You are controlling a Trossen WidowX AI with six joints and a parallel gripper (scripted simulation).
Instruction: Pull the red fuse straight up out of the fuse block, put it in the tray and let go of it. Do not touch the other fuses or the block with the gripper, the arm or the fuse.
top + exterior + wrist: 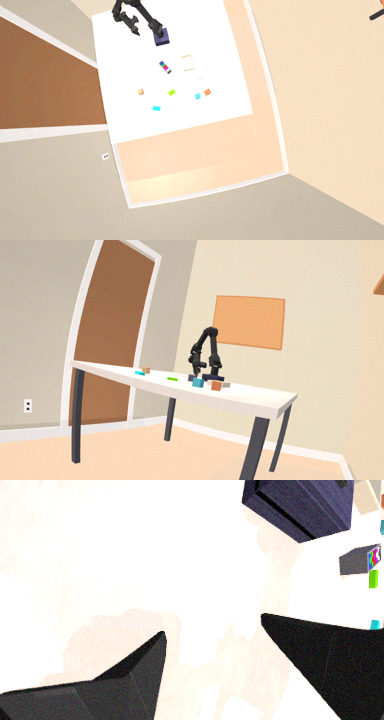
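My gripper tip is now 37 cm short of the red fuse and 19 cm to the right of it. Also, from my gripper tip: beige tray (39 cm to the left, 36 cm ahead, 2 cm below).
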